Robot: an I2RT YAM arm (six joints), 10 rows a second.
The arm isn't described. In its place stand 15 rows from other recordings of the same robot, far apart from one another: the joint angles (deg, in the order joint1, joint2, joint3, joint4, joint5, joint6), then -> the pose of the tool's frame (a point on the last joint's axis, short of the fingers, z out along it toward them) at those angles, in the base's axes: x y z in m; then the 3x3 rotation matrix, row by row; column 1 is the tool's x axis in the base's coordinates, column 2 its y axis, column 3 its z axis.
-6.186 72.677 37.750 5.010 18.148 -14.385 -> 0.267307 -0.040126 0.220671; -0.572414 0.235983 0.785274; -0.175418 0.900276 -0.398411; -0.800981 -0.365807 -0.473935
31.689 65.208 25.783 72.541 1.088 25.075 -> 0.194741 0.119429 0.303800; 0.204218 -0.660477 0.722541; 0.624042 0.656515 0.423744; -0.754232 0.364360 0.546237
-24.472 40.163 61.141 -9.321 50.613 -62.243 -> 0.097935 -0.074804 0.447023; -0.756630 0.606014 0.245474; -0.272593 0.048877 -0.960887; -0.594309 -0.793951 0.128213
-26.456 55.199 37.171 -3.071 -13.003 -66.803 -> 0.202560 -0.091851 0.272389; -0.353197 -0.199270 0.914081; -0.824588 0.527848 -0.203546; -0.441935 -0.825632 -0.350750
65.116 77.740 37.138 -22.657 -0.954 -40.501 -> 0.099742 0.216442 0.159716; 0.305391 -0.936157 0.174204; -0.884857 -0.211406 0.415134; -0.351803 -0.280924 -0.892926
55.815 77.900 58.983 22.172 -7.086 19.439 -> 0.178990 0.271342 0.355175; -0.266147 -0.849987 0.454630; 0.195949 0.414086 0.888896; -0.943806 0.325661 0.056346
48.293 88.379 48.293 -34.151 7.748 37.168 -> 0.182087 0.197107 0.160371; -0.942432 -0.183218 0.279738; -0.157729 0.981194 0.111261; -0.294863 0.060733 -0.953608
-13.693 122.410 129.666 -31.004 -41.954 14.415 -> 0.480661 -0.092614 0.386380; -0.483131 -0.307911 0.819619; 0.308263 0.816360 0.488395; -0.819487 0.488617 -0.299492
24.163 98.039 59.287 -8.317 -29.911 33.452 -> 0.318421 0.162314 0.191567; -0.923770 -0.186346 0.334549; 0.109256 0.709060 0.696632; -0.367031 0.680080 -0.634650
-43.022 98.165 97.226 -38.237 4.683 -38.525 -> 0.281910 -0.267064 0.361643; -0.813673 0.280533 0.509154; -0.089763 0.804718 -0.586832; -0.574351 -0.523192 -0.629596
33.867 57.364 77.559 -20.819 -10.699 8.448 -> 0.158915 0.114614 0.475521; -0.112036 -0.692779 0.712394; 0.098664 0.705610 0.701698; -0.988794 0.148903 -0.010701
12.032 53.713 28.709 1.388 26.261 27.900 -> 0.206918 0.027998 0.234688; -0.248205 0.368536 0.895866; 0.376157 0.888902 -0.261454; -0.892693 0.272092 -0.359258
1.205 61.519 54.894 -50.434 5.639 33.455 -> 0.203925 0.000791 0.285050; -0.682119 0.489659 0.543090; 0.534388 0.840765 -0.086859; -0.499142 0.230973 -0.835170
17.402 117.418 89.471 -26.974 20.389 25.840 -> 0.431032 0.122096 0.198162; -0.741738 0.260013 0.618238; 0.195674 0.965586 -0.171335; -0.641511 -0.006113 -0.767089
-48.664 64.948 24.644 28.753 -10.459 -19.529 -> 0.163805 -0.176434 0.218119; -0.332204 0.540976 0.772649; -0.120058 0.788255 -0.603523; -0.935536 -0.293255 -0.196913
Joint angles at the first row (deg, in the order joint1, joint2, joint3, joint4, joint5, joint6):
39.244, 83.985, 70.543, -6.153, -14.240, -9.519
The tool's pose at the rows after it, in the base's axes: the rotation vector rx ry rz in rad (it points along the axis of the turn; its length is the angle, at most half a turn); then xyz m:
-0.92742, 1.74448, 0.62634, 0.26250, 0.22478, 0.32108
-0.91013, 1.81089, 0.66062, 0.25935, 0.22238, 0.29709
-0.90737, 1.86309, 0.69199, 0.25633, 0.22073, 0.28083
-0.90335, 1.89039, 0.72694, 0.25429, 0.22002, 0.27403
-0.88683, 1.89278, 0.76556, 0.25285, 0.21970, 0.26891
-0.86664, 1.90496, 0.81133, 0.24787, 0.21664, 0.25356
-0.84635, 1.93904, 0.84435, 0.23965, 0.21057, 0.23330
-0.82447, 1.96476, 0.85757, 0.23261, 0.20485, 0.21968
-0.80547, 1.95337, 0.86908, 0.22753, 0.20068, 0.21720
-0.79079, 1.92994, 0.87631, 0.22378, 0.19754, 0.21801
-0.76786, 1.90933, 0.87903, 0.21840, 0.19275, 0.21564
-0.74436, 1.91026, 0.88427, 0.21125, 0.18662, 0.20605
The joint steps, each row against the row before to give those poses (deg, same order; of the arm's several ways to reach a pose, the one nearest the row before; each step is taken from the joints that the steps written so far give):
-0.197, 0.044, -3.956, 2.623, -0.743, 2.907
-0.043, 0.000, -4.458, 1.880, -0.633, 2.514
0.001, 0.153, -2.711, 0.547, -1.027, 1.640
-0.001, 0.021, -1.180, 0.173, -1.247, 1.420
0.000, -0.044, -1.486, 2.033, -1.115, 1.705
0.000, -0.305, -4.022, 3.979, -1.289, 2.164
0.000, -0.590, -5.050, 3.542, -0.787, 2.032
0.000, -0.720, -3.736, 2.404, 0.022, 1.464
-0.001, -1.290, -2.187, 2.054, 0.065, 0.962
0.001, -1.269, -1.509, 1.858, 0.154, 0.569
-0.001, -1.465, -2.446, 2.620, 0.567, 0.786
0.001, -1.071, -3.521, 3.019, 0.460, 1.072

